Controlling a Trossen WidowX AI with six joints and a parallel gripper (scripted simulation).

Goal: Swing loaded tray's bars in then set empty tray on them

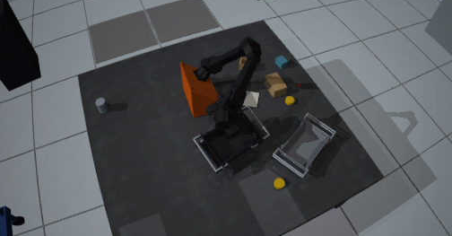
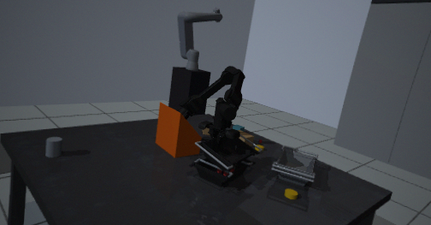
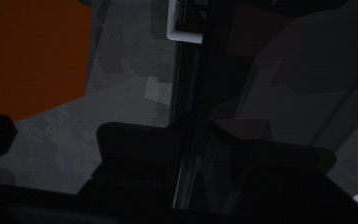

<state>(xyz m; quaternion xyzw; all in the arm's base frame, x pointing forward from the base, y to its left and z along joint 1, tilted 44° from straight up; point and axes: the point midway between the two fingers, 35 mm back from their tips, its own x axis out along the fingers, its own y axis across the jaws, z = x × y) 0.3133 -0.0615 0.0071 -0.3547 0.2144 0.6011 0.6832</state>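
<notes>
Right now the black tray is 70 mm ahead of my gripper tip, 10 mm to the left of it and 10 mm above it. Round my gripper tip: pale block (180 mm behind, 240 mm to the left, 110 mm below); tan box (160 mm behind, 430 mm to the left, 80 mm below); teal cube (290 mm behind, 570 mm to the left, 90 mm below).
</notes>
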